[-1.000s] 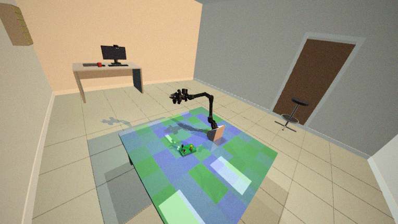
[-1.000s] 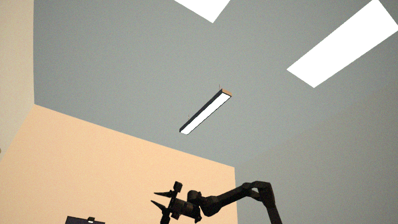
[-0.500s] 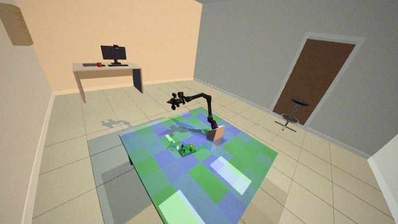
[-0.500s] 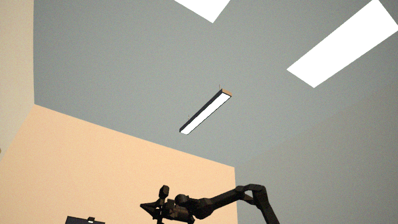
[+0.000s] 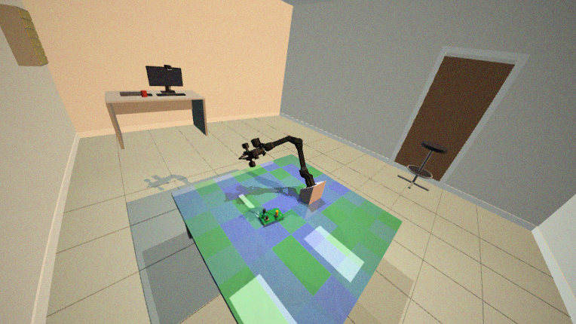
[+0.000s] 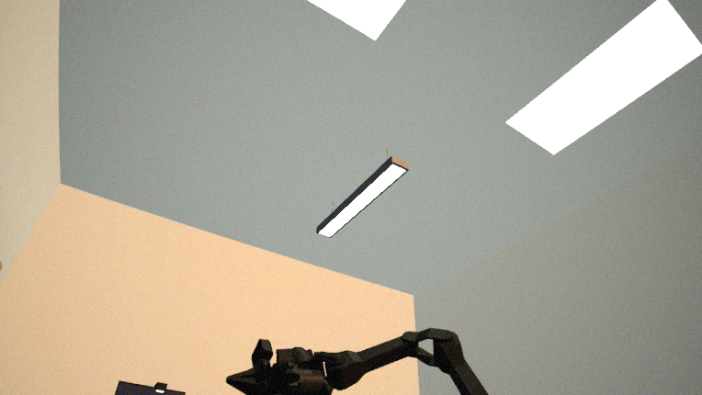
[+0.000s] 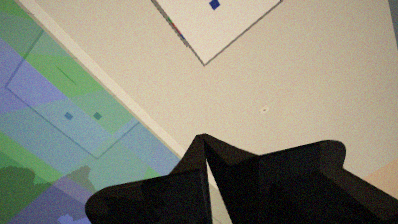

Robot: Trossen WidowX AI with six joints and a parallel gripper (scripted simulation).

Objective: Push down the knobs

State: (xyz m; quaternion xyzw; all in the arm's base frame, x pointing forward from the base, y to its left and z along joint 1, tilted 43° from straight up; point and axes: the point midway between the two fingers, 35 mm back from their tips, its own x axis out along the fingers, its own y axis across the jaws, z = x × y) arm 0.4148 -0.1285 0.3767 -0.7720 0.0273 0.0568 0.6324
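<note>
My gripper tip is now 110 mm past the orange knob, 380 mm to the right of it and 250 mm above it.
</note>
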